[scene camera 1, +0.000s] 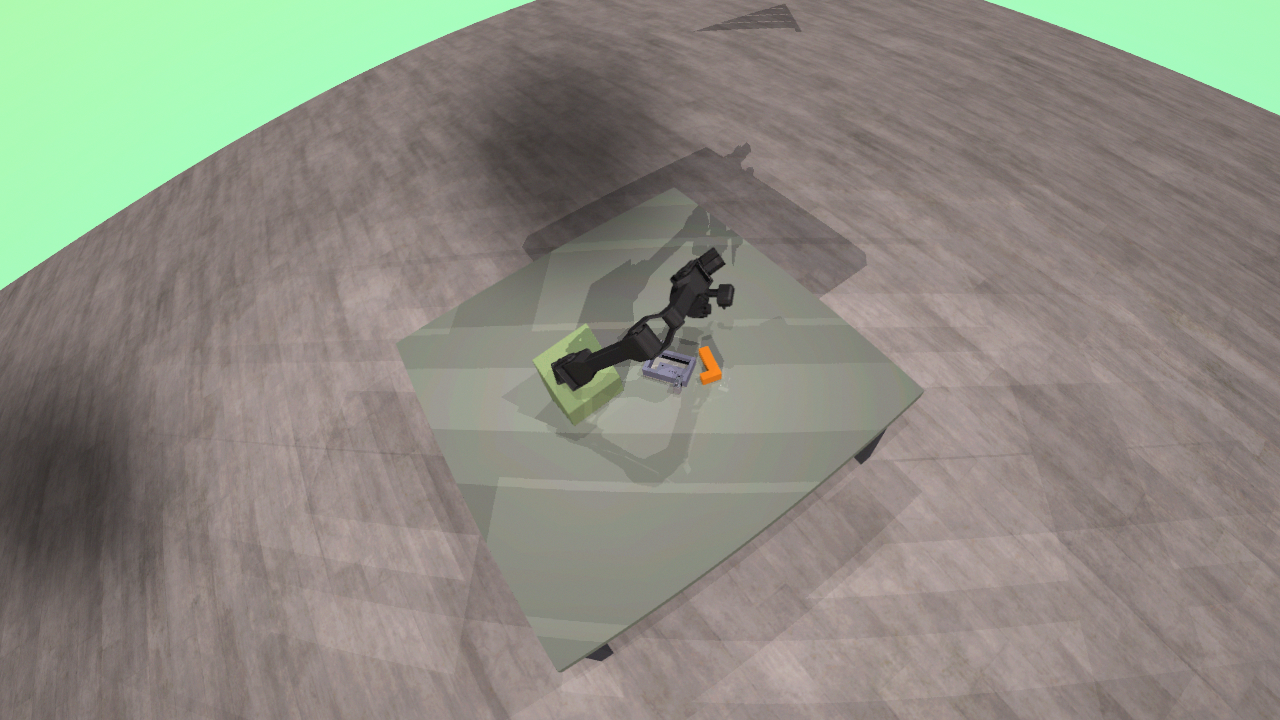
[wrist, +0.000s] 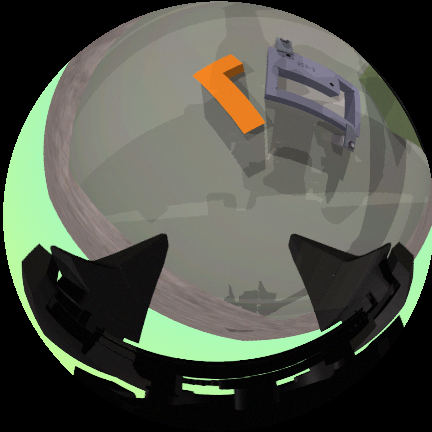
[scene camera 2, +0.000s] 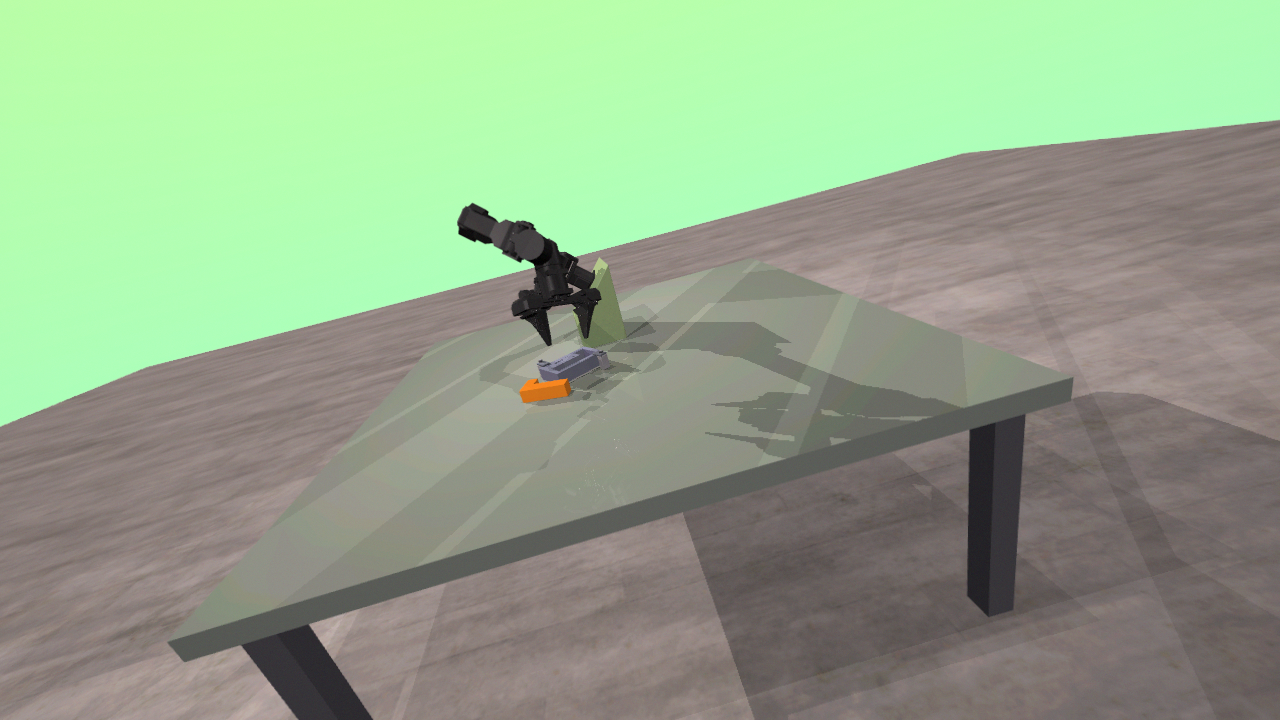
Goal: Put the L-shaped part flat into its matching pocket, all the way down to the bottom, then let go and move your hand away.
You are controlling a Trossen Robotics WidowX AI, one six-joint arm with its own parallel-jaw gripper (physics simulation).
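Places are measured from the arm's base along level axes (x ahead, y left, z up), in metres.
Pixels of known places: gripper, between the fingertips: [wrist: 231,241] [scene camera 2: 568,341]; arm's base, origin of its link: [scene camera 1: 564,370] [scene camera 2: 589,282].
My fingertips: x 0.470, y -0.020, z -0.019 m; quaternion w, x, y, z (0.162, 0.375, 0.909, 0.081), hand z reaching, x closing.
Observation:
Ahead of a thing's pixels: the offset from my fingertips to its top centre. Level surfaces: height alone.
The orange L-shaped part {dx -0.082, dy -0.096, dz -0.107 m} [scene camera 1: 710,365] [scene camera 2: 546,391] [wrist: 235,102] lies flat on the table, beside the grey-purple fixture {dx -0.179, dy -0.043, dz -0.089 m} [scene camera 1: 691,367] [scene camera 2: 572,367] [wrist: 305,72] and apart from it. The fixture's L-shaped pocket is open at the top and holds no part; small posts stand at two of its corners. My gripper [scene camera 2: 567,340] [wrist: 231,241] is open with nothing between its fingers. It hangs above the table, beyond the fixture in the second scene view. In the wrist view the part and fixture are above the fingertips. In the first scene view the fingertips are hard to make out.
A green wedge-like block [scene camera 1: 595,402] [scene camera 2: 608,308] [wrist: 392,100] stands at the arm's base, on the fixture's far side from the orange part. The arm reaches out from it over the grey-green table {dz -0.137 m} [scene camera 1: 626,555] [scene camera 2: 626,483] [wrist: 150,150]. Arm shadows cross the tabletop.

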